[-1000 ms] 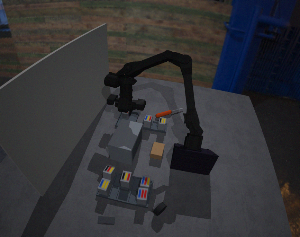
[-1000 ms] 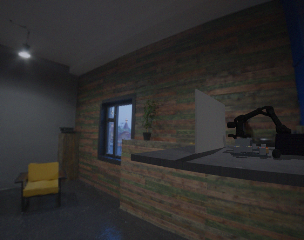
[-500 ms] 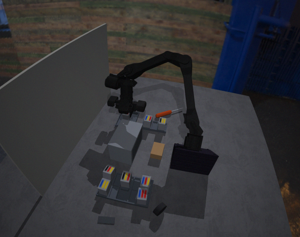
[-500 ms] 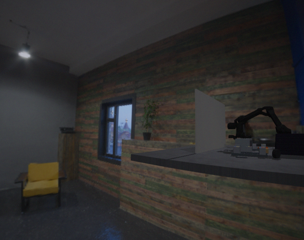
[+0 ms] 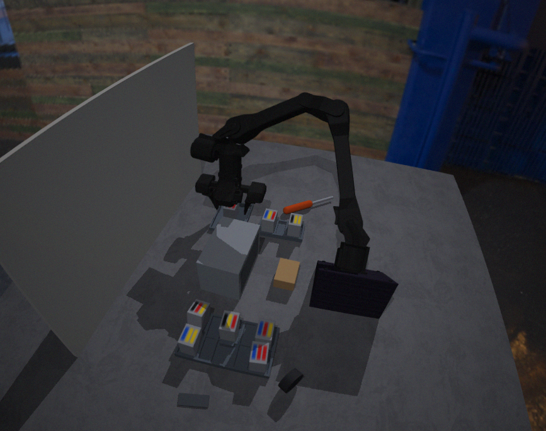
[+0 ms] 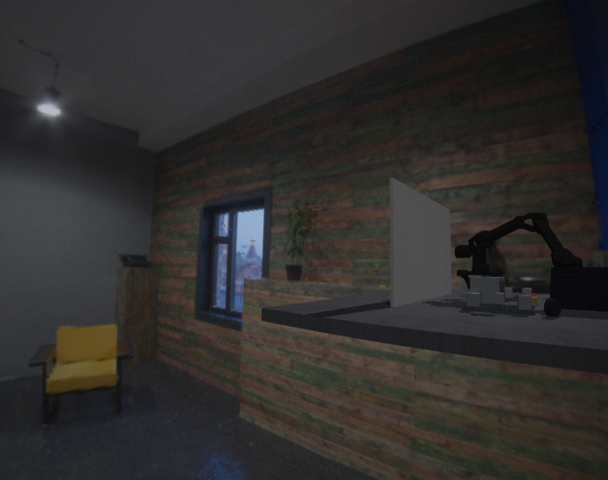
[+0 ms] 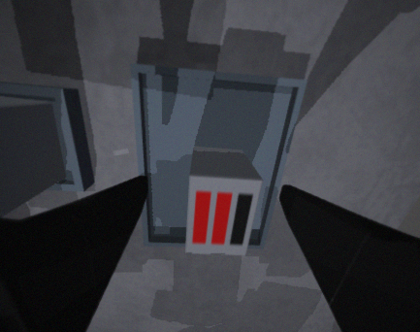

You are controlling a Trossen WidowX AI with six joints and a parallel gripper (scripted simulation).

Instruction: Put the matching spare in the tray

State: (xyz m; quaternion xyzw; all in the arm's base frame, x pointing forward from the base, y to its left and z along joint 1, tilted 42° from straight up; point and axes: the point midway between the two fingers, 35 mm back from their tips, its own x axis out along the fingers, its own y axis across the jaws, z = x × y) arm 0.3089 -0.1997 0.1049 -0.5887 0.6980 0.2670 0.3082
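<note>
Now: the tray 2 cm below my gripper tip. The rest, counted from my gripper tip: grey mounted unit: 3 cm behind, 20 cm to the left, 2 cm above; then tan box: 17 cm behind, 20 cm to the left, 1 cm below; then grey panel: 21 cm ahead, 15 cm to the left, 20 cm above.
</note>
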